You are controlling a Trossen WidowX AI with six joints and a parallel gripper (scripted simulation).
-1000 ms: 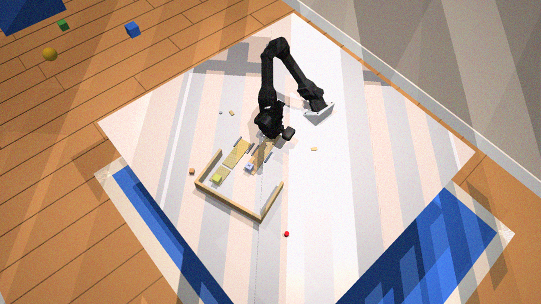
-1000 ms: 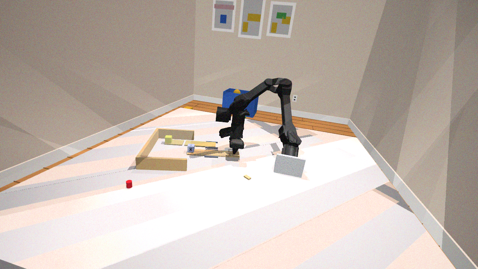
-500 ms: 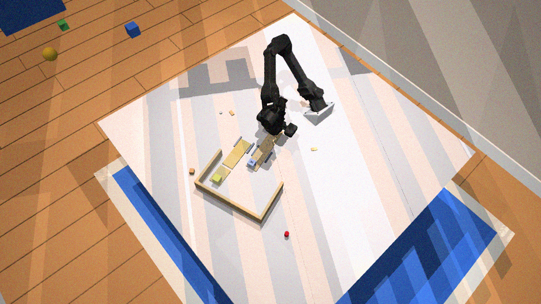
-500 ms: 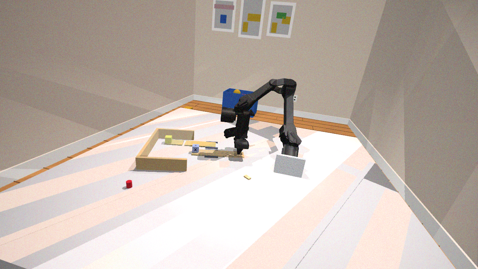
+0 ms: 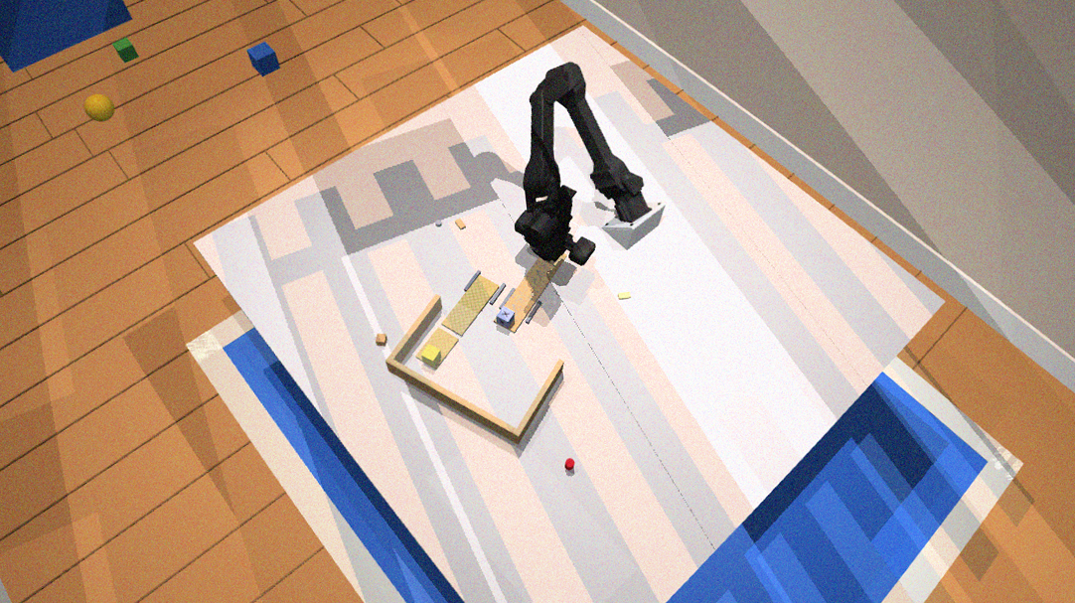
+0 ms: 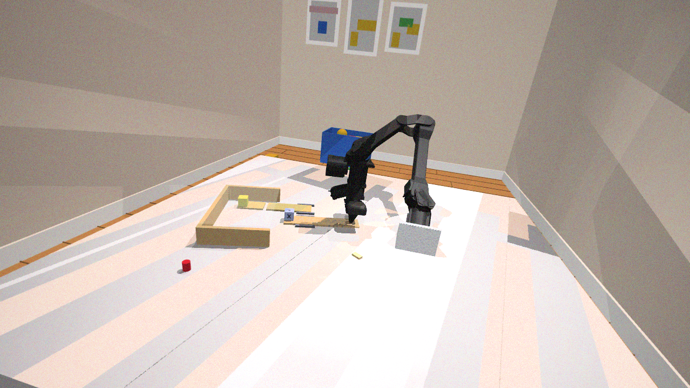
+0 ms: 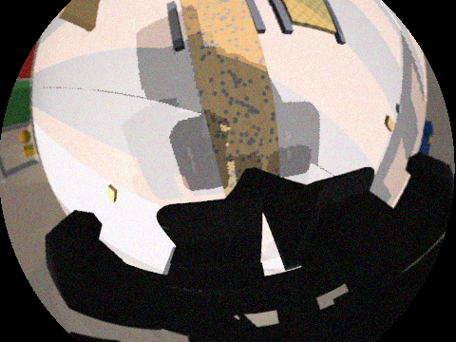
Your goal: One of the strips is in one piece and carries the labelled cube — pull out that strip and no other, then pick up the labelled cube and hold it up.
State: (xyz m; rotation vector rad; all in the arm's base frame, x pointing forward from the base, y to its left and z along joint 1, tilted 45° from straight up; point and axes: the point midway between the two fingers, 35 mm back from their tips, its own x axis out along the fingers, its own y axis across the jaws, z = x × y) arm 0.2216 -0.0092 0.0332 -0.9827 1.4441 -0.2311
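Right now the strip is 23 cm ahead of my gripper tip and 1 cm to the left of it. Also, from my gripper tip: red cylinder (44 cm to the left, 25 cm ahead, 1 cm above).
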